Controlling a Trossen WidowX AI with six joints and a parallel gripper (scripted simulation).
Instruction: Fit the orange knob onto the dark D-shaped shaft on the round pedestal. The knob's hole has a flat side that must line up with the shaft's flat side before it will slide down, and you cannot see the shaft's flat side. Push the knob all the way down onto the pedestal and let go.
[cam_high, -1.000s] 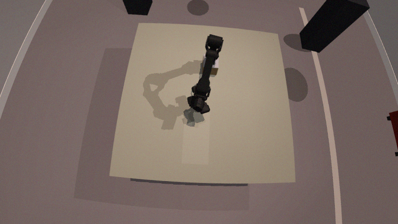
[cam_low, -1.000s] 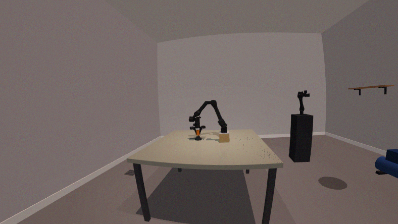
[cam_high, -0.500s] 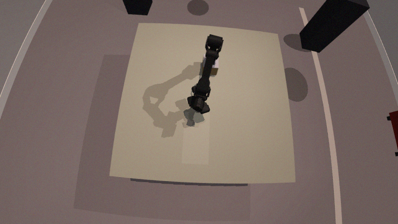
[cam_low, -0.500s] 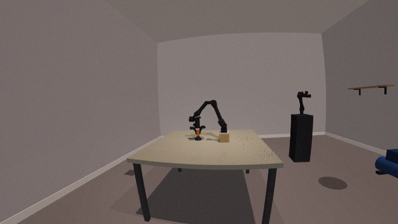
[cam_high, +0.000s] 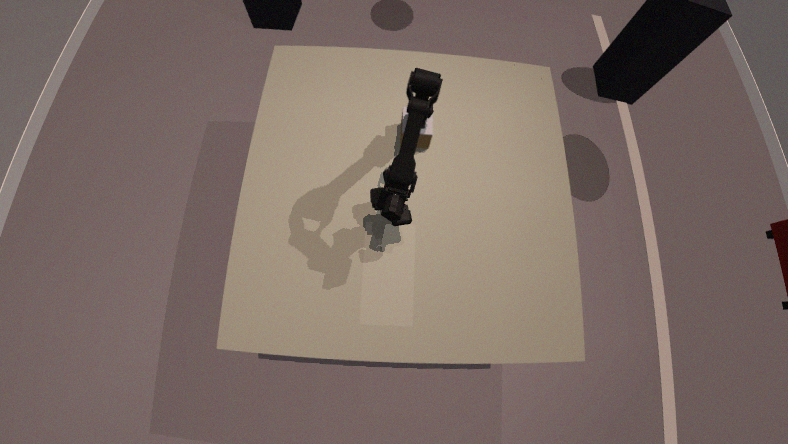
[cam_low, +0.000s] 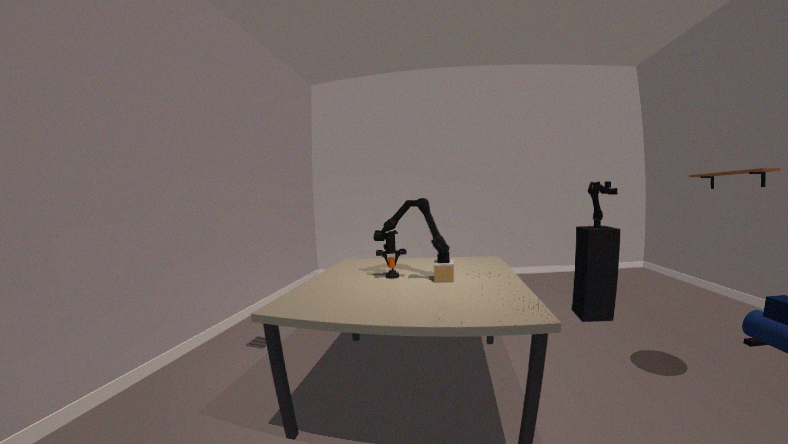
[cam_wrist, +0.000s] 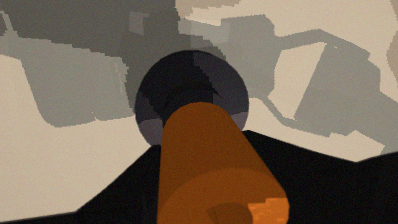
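The orange knob lies 20 mm above my gripper tip. From my gripper tip the other things lie so: round pedestal 40 mm below.
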